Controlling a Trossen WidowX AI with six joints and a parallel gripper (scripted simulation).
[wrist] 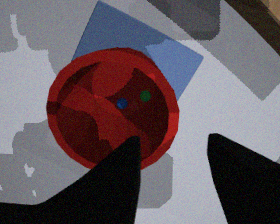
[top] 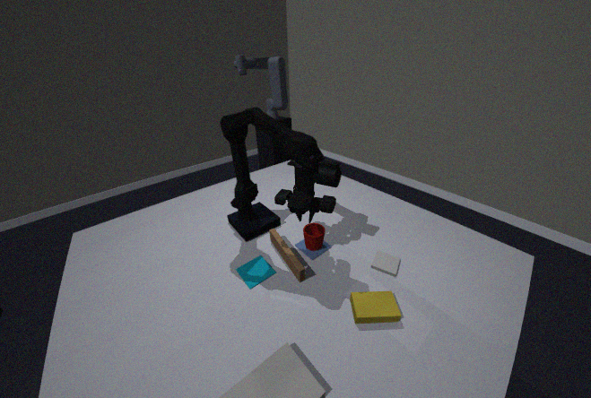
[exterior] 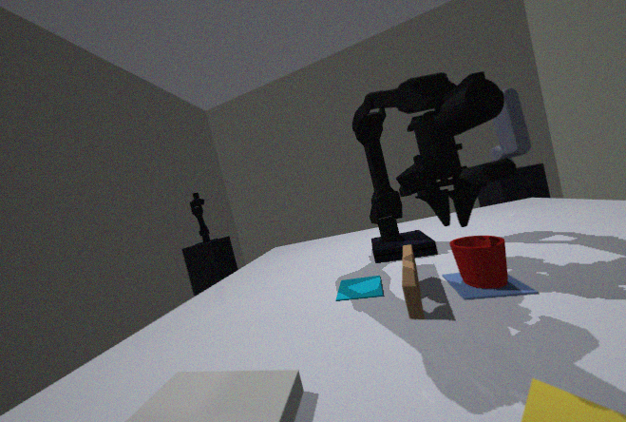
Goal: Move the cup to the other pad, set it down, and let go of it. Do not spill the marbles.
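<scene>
My gripper tip is 60 mm above the dark red cup, 30 mm short of it and 10 mm to the right of it. Also, from my gripper tip: light blue pad 110 mm below, 30 mm ahead, 10 mm to the left; blue marble 80 mm below, 30 mm ahead, 20 mm to the left; wooden bar 100 mm to the right, 80 mm below.
</scene>
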